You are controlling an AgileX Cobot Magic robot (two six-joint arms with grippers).
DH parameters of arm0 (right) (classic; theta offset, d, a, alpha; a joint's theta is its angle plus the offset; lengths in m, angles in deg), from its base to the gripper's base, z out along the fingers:
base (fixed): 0 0 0 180
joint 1: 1.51 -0.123 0 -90
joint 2: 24.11 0 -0.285 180
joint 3: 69.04 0 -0.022 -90
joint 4: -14.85 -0.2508 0 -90
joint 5: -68.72 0 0.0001 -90
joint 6: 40.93 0.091 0 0
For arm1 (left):
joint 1: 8.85 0.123 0 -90
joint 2: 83.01 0 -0.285 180
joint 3: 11.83 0 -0.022 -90
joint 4: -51.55 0.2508 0 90
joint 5: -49.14 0 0.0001 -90
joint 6: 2.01 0.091 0 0
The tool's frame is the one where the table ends.
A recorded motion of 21 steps. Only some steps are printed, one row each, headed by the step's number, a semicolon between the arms.
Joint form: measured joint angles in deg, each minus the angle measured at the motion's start. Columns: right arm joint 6, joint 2, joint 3, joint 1, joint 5, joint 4; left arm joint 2, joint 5, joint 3, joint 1, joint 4, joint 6.
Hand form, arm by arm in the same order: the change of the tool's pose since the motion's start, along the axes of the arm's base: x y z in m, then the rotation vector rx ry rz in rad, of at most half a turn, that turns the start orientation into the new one. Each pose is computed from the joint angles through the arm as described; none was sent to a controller.
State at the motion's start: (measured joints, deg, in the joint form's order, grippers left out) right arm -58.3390 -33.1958 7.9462 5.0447 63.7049 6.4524; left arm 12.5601 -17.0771 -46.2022 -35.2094 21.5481 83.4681
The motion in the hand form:
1: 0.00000 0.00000 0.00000 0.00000 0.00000 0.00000; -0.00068 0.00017 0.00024 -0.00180 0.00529 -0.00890
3: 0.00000 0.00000 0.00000 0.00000 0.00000 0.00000; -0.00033 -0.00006 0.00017 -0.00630 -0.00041 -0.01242
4: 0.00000 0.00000 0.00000 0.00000 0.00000 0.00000; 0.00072 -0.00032 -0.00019 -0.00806 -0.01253 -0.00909
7: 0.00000 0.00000 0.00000 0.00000 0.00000 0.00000; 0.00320 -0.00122 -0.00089 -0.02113 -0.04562 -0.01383
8: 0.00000 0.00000 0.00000 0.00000 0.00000 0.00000; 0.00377 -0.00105 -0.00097 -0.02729 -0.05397 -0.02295
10: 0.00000 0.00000 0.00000 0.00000 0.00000 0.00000; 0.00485 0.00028 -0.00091 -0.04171 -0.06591 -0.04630
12: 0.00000 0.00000 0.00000 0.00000 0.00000 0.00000; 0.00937 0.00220 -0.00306 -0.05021 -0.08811 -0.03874
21: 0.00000 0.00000 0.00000 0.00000 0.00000 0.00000; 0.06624 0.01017 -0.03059 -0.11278 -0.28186 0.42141
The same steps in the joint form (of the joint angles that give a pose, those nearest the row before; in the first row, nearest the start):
1: 0.00 0.00 0.00 0.00 0.00 0.00; 0.00 -0.46 0.00 0.00 0.00 0.38
3: 0.00 0.00 0.00 0.00 0.00 0.00; 0.00 -0.22 0.00 0.00 -0.11 0.81
4: 0.00 0.00 0.00 0.00 0.00 0.00; 0.00 0.50 0.00 0.00 -0.11 0.90
7: 0.00 0.00 0.00 0.00 0.00 0.00; 0.00 2.21 0.00 0.00 -0.33 2.13
8: 0.00 0.00 0.00 0.00 0.00 0.00; 0.00 2.44 0.00 0.10 -0.37 2.98
10: 0.00 0.00 0.00 0.00 0.00 0.00; 0.00 2.44 0.00 0.56 -0.47 5.12
12: 0.00 0.00 0.00 0.00 0.00 0.00; 0.44 3.82 0.00 1.47 -0.73 6.45
21: 0.00 0.00 0.00 0.00 0.00 0.00; 7.20 26.55 0.00 8.16 -15.57 7.06

